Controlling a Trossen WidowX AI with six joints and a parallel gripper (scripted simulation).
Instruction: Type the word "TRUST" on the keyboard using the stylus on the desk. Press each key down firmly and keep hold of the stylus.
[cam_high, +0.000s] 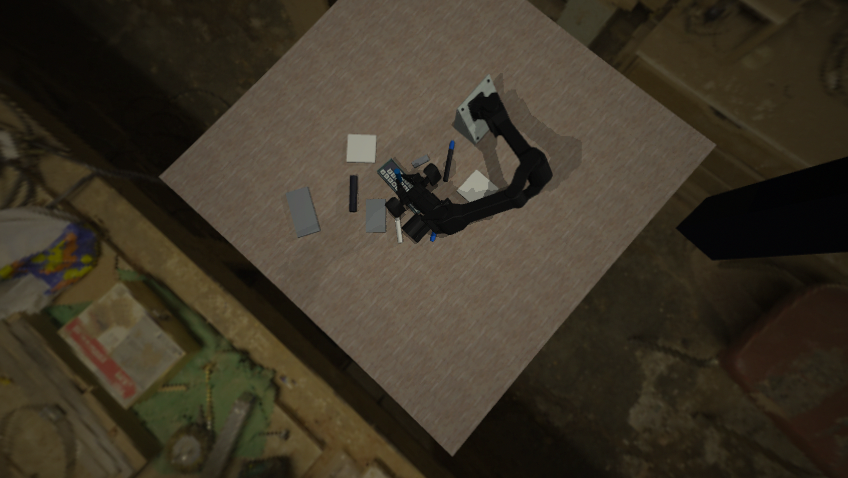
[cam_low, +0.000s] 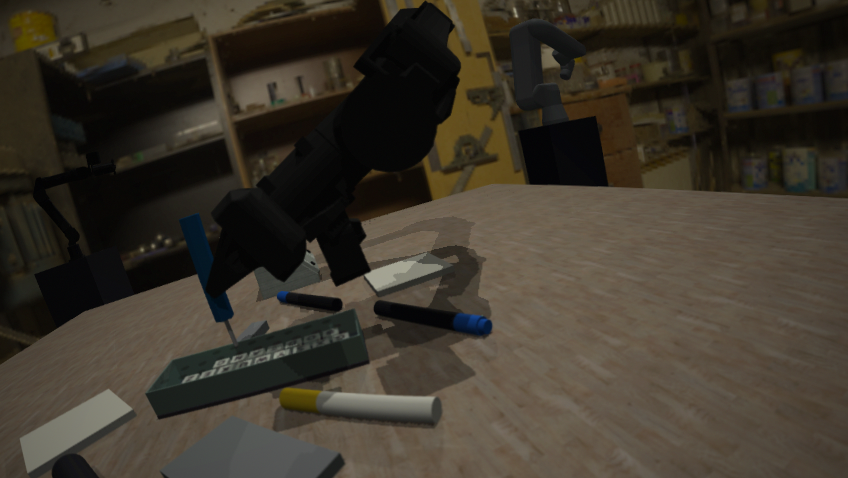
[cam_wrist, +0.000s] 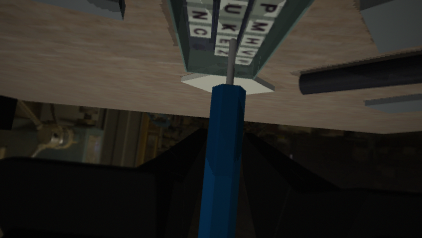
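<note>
The yellow-capped marker lies 9 cm ahead of my gripper tip, 8 cm to the left of it and 8 cm below it. Also, from my gripper tip: blue stylus 1 cm below.
</note>
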